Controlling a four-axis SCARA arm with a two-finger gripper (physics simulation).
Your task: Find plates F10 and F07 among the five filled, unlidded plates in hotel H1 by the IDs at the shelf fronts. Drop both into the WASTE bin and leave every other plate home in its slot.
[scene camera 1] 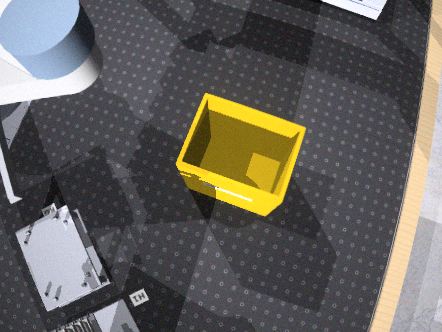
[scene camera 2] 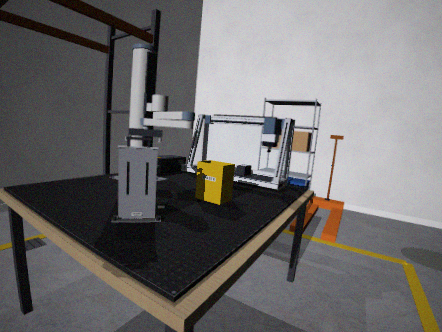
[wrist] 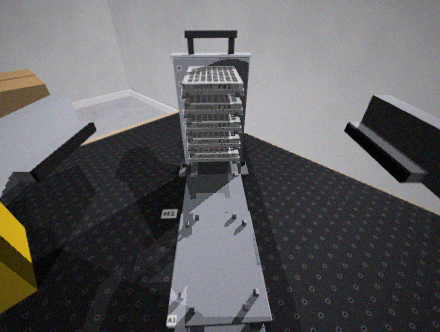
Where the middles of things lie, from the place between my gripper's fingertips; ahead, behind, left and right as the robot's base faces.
Now: hand 230 mm short of the grey tower point(scene camera 2: 136, 201), 210 mm to the left of it and 150 mm above it.
